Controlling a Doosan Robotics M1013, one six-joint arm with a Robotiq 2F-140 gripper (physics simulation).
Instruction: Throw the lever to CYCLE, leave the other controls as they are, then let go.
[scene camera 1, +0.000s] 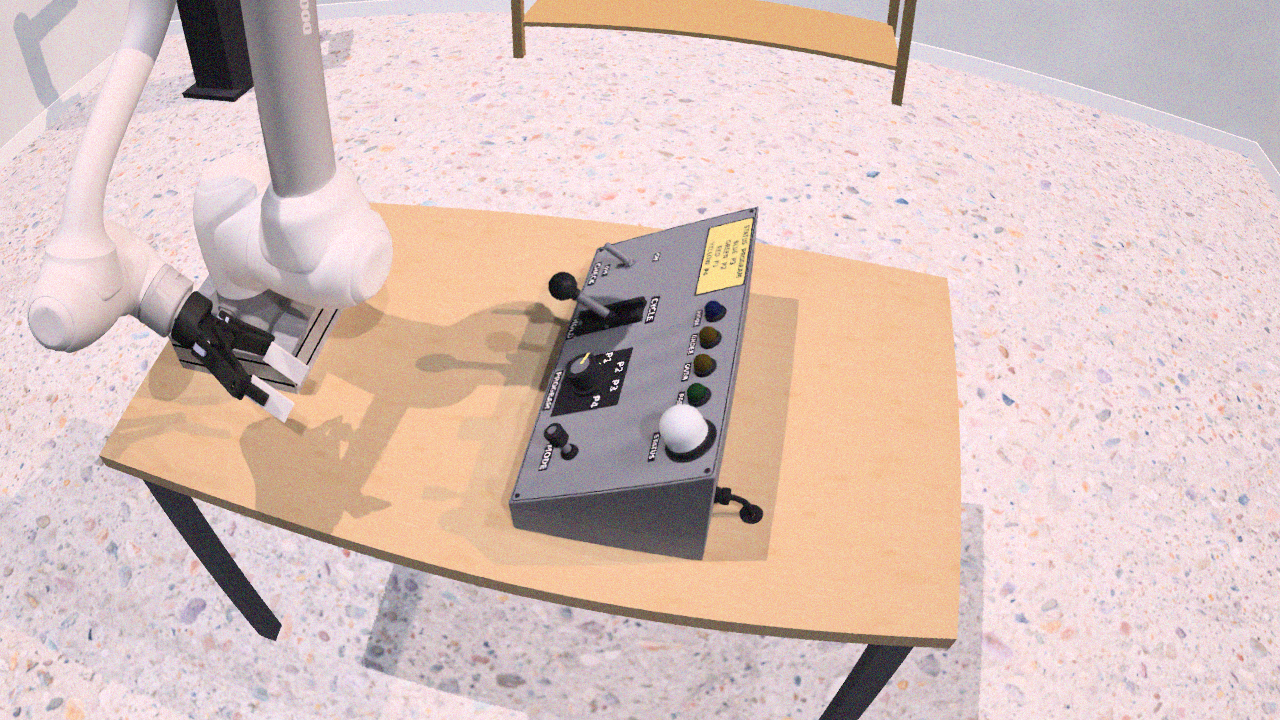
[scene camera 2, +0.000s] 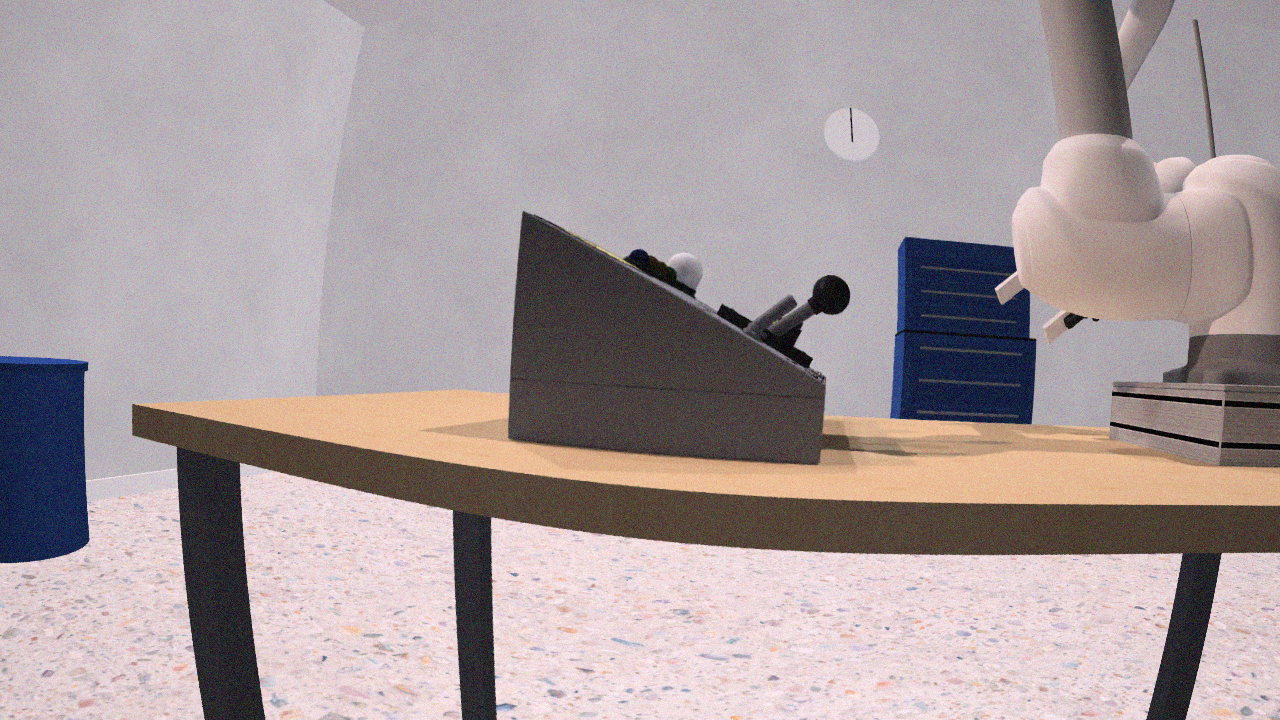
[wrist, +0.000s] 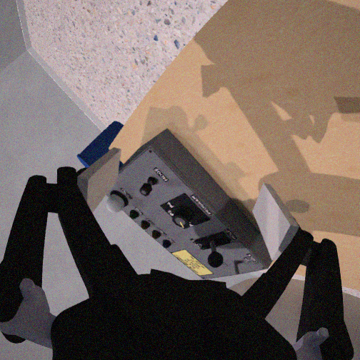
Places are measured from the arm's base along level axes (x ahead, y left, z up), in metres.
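Pixels of known places: gripper, fingertip midpoint: (scene camera 1: 297, 393) (scene camera 2: 1021, 315); arm's base at its link origin: (scene camera 1: 258, 292) (scene camera 2: 1246, 385).
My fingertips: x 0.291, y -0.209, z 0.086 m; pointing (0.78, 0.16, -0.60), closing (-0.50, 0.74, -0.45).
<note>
For each thing: its top centre in the pictures, then the offset to it from my fingertips. "*": a spot on its surface instead. Level surfaces: height alone.
- grey rod with a black ball knob, top centre: (scene camera 2: 804, 273) (scene camera 1: 582, 277) dx +0.277, dy +0.339, dz +0.000 m
- CYCLE label at a spot on its surface: (scene camera 1: 651, 309) * dx +0.371, dy +0.356, dz -0.042 m
- toggle switch at its top centre: (scene camera 2: 773, 293) (scene camera 1: 617, 244) dx +0.278, dy +0.461, dz -0.034 m
- program knob at its top centre: (scene camera 1: 579, 361) dx +0.322, dy +0.225, dz -0.035 m
- MODE stick at its top centre: (scene camera 1: 562, 429) dx +0.350, dy +0.108, dz -0.026 m
- white status dome at a spot on its surface: (scene camera 1: 683, 429) * dx +0.499, dy +0.105, dz +0.045 m
- yellow card at its top centre: (scene camera 1: 726, 245) dx +0.445, dy +0.454, dz +0.020 m
- cable at a spot on its surface: (scene camera 1: 738, 501) * dx +0.566, dy +0.156, dz -0.134 m
- table at its surface level: dz -0.165 m
The lever, a grey rod with a black ball knob (scene camera 1: 563, 285) (scene camera 2: 830, 294) (wrist: 215, 259), stands in a black slot on the sloped grey control panel (scene camera 1: 640, 376) (scene camera 2: 662, 358) (wrist: 222, 200). It leans away from the CYCLE label (scene camera 1: 651, 309), toward the slot's other end, whose label is hard to read. My gripper (scene camera 1: 282, 388) (scene camera 2: 1032, 308) (wrist: 189, 181) is open and empty. It hangs over the robot's side of the table, well apart from the lever. The panel shows beyond the fingers in the wrist view.
The panel also carries a toggle switch (scene camera 1: 617, 255), a program knob (scene camera 1: 582, 368), a MODE stick (scene camera 1: 556, 437), small coloured lamps and a white status dome (scene camera 1: 683, 429). A yellow card (scene camera 1: 725, 256) is on its upper part. A cable (scene camera 1: 738, 501) leaves its back. The table (scene camera 1: 868, 429) carries the panel.
</note>
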